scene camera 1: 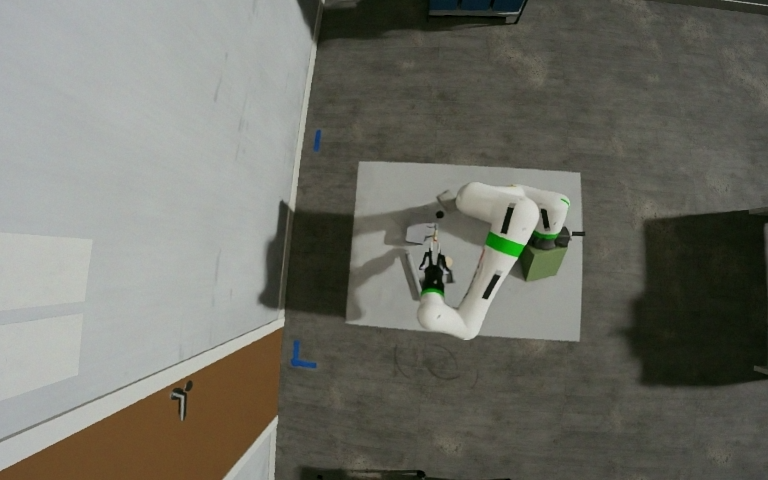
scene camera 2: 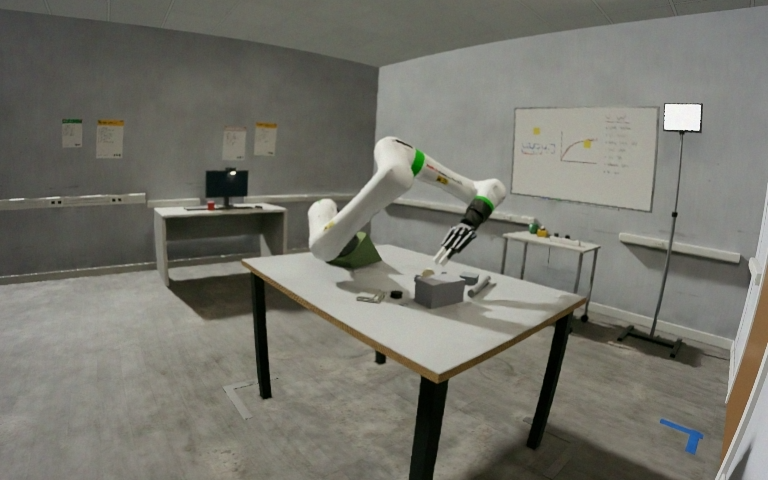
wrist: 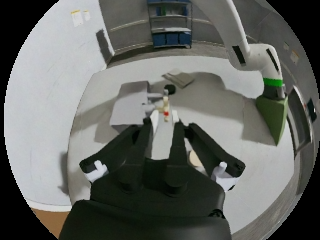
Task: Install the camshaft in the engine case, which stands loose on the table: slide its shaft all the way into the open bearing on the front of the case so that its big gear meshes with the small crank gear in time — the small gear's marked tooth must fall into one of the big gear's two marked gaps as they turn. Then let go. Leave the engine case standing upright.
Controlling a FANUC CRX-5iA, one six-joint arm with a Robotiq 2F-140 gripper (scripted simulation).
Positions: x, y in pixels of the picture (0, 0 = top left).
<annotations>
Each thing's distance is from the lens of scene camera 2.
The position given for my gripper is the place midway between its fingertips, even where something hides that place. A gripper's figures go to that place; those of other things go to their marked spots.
my gripper [scene camera 2: 438, 263]: 1.44 m
engine case [scene camera 2: 434, 291]: 1.26 m
</annotations>
